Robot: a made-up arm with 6 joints. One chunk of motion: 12 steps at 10 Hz.
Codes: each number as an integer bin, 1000 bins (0 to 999) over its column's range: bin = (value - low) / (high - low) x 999, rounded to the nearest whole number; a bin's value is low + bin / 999 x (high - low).
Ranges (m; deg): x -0.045..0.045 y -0.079..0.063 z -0.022..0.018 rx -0.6..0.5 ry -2.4..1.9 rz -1..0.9
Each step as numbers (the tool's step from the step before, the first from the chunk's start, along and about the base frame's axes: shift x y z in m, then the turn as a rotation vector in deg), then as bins.
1 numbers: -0.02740 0.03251 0.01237 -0.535 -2.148 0.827
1 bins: 195 784 858 59 59 961
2 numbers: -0.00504 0.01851 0.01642 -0.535 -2.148 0.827
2 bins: 444 686 960 59 59 961
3 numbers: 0.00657 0.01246 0.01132 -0.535 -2.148 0.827
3 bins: 572 643 832 59 59 961
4 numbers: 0.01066 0.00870 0.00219 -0.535 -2.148 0.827
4 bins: 618 617 604 59 59 961
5 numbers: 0.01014 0.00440 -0.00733 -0.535 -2.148 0.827
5 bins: 612 587 366 59 59 961
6 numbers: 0.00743 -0.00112 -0.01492 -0.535 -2.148 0.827
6 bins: 582 548 177 59 59 961
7 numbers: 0.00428 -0.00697 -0.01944 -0.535 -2.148 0.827
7 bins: 547 507 64 59 59 961
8 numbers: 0.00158 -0.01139 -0.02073 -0.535 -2.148 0.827
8 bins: 517 476 32 59 59 961
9 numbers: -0.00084 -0.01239 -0.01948 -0.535 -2.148 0.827
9 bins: 490 469 63 59 59 961
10 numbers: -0.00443 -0.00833 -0.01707 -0.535 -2.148 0.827
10 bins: 450 497 123 59 59 961
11 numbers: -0.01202 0.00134 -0.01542 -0.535 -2.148 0.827
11 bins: 366 565 164 59 59 961
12 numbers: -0.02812 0.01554 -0.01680 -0.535 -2.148 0.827
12 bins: 187 665 130 59 59 961
